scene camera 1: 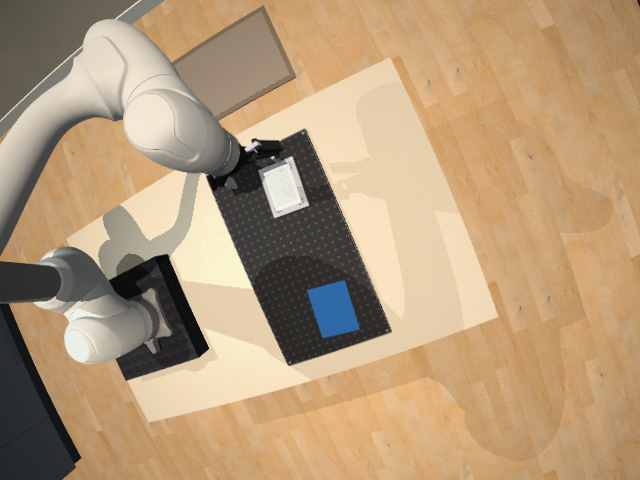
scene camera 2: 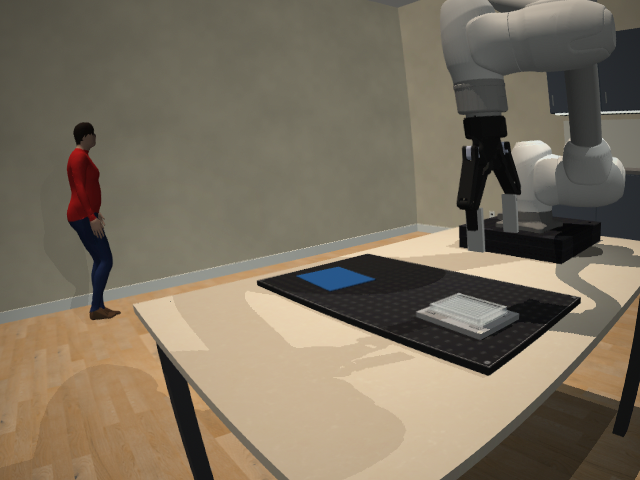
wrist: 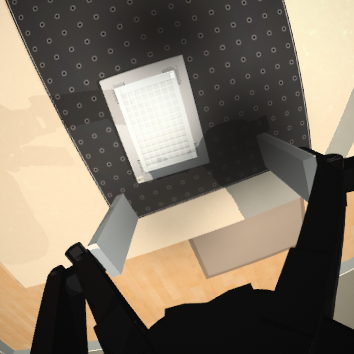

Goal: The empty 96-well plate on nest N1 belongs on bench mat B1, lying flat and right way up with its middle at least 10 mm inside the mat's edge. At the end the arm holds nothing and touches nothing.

Labels:
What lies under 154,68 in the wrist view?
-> A pale nest N1.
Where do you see a clear-white 96-well plate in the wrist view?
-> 152,107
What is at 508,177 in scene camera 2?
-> The gripper.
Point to a blue bench mat B1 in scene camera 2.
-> At 335,278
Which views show the clear-white 96-well plate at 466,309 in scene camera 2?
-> Scene camera 1, scene camera 2 and the wrist view: all of them.

